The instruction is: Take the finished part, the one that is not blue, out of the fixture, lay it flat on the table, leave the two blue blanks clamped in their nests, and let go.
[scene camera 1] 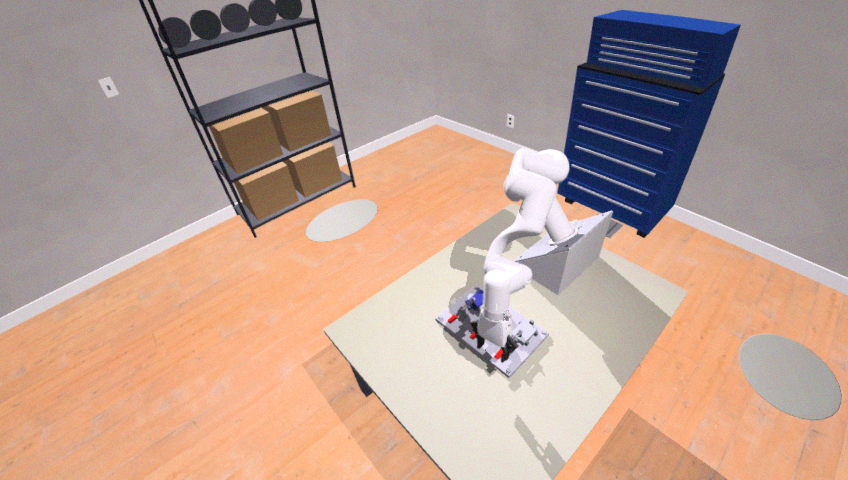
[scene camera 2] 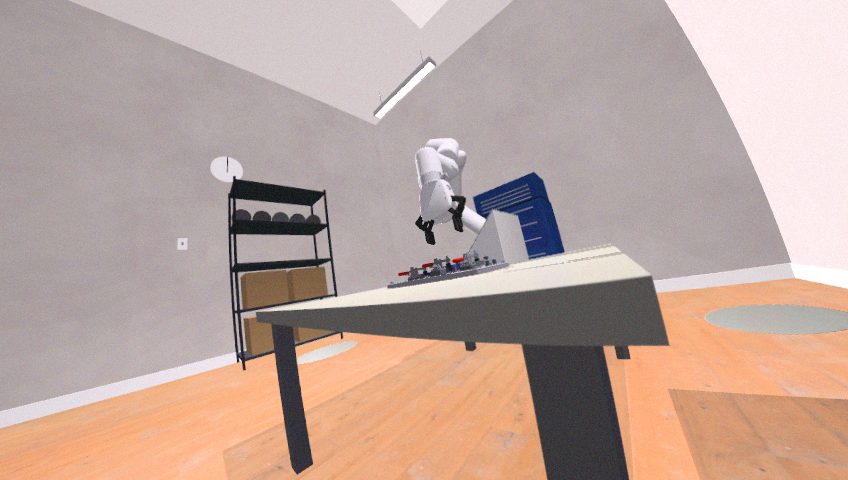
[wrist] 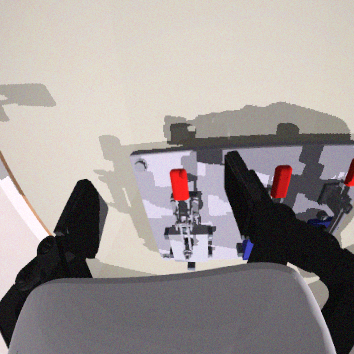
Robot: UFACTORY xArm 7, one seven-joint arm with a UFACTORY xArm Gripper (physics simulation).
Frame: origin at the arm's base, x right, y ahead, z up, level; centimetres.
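Seen in the pictures: gripper, fingertip midpoint: (scene camera 1: 492, 353) (scene camera 2: 444, 237) (wrist: 158, 181); arm's base, link origin: (scene camera 1: 564, 237) (scene camera 2: 491, 233).
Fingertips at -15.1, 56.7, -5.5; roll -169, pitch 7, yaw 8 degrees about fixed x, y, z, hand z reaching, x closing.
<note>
Offsets run from my fingertips to a thing's middle, as dx, dy, dz. "*": to the spot under its first point.
The fixture, a light grey plate (scene camera 1: 516, 365) (scene camera 2: 410, 283) (wrist: 152, 200), lies on the table with three red-handled toggle clamps. A light grey block @[+1.8, -18.4, -8.1] (wrist: 199, 246), the part that is not blue, sits in the nest at the plate's left end in the wrist view, under the arm of the clamp with the nearest red handle @[* +0.7, -4.4, -5.8] (wrist: 179, 185). One blue blank @[+12.7, -17.0, -7.8] (wrist: 247, 249) shows beside my right finger, mostly hidden; another blue blank @[+23.8, -17.1, -8.3] (wrist: 319, 222) is by the clamp at the right. A blue blank (scene camera 1: 476, 299) also shows in scene camera 1. My gripper (scene camera 1: 492, 349) (scene camera 2: 444, 235) (wrist: 158, 181) is open and empty, well above the fixture.
The other red clamp handles @[+11.6, -3.8, -5.8] (wrist: 281, 181) @[* +21.8, -2.7, -6.5] (wrist: 351, 172) stand up from the plate. The table (scene camera 1: 404, 356) (scene camera 2: 476, 306) carries the fixture and the arm's grey angled base (scene camera 1: 574, 258) (scene camera 2: 508, 234) behind it. A blue cabinet (scene camera 1: 630, 136) and a shelf rack (scene camera 1: 255, 98) stand by the walls.
</note>
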